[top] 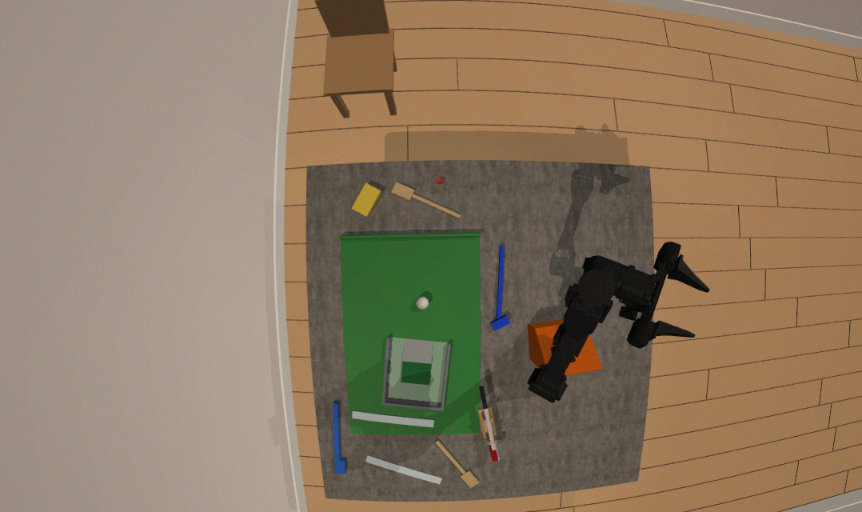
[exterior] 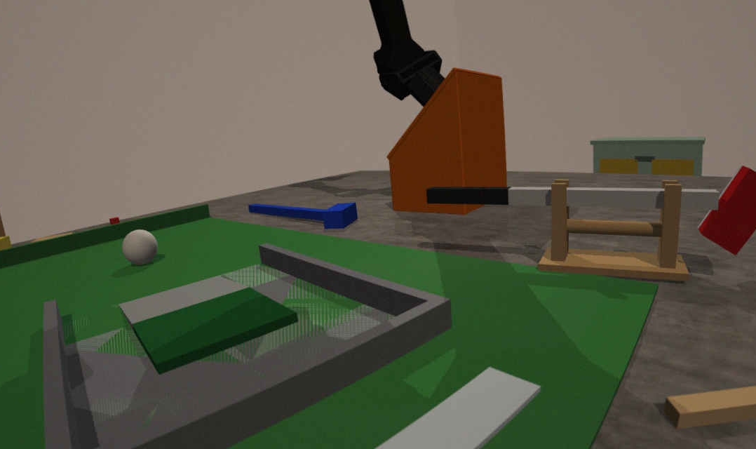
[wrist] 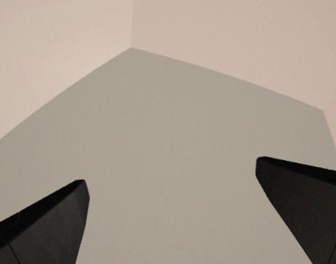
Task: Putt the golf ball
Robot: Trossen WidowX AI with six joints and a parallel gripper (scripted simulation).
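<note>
Right now the white golf ball is 49 cm ahead of my gripper tip, 1 cm to the right of it and 66 cm below it. The rest, counted from my gripper tip: wooden stand (32 cm ahead, 47 cm to the left, 65 cm below); then green mat (55 cm ahead, 12 cm to the left, 68 cm below); then blue putter (22 cm ahead, 1 cm to the right, 67 cm below).
</note>
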